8 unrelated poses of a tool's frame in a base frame.
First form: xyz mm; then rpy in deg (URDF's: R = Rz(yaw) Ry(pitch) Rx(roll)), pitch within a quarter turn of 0, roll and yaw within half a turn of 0.
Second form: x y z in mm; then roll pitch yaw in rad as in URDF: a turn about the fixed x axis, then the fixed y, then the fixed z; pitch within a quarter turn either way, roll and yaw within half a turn. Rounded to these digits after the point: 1 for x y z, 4 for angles.
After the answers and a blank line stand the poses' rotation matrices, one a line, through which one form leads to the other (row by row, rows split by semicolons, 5 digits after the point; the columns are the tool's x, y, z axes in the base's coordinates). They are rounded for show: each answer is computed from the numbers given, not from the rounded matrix.
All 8 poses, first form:
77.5 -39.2 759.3 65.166 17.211 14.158
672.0 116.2 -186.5 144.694 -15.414 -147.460
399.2 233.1 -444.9 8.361 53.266 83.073
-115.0 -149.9 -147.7 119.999 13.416 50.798
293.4 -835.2 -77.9 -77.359 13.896 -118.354
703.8 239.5 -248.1 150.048 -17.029 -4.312
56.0 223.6 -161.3 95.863 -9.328 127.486
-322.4 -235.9 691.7 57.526 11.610 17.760
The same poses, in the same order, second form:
77.5 -39.2 759.3 1.1374 0.3004 0.2471
672.0 116.2 -186.5 2.5254 -0.2690 -2.5737
399.2 233.1 -444.9 0.1459 0.9297 1.4499
-115.0 -149.9 -147.7 2.0944 0.2342 0.8866
293.4 -835.2 -77.9 -1.3502 0.2425 -2.0657
703.8 239.5 -248.1 2.6188 -0.2972 -0.0753
56.0 223.6 -161.3 1.6731 -0.1628 2.2251
-322.4 -235.9 691.7 1.0040 0.2026 0.3100

0.92621 0.15764 0.34248; 0.23364 0.47291 -0.84957; -0.29589 0.86689 0.40118
-0.81269 -0.30946 -0.49372; -0.51854 0.77059 0.37054; 0.26579 0.55715 -0.78672
0.07213 -0.96810 0.23998; 0.59374 0.23501 0.76958; -0.80142 0.08697 0.59174
0.61481 0.51445 0.59779; 0.75378 -0.16031 -0.63728; -0.23202 0.84240 -0.48634
-0.46102 0.30388 0.83374; -0.85427 0.10229 -0.50966; -0.24016 -0.94720 0.21244
0.95345 -0.21095 0.21549; -0.07189 -0.85300 -0.51694; 0.29286 0.47738 -0.82846
-0.60052 0.17918 0.77928; 0.78301 -0.06578 0.61852; 0.16209 0.98161 -0.10080
0.93286 -0.00209 0.36024; 0.29879 0.56312 -0.77047; -0.20125 0.82637 0.52593

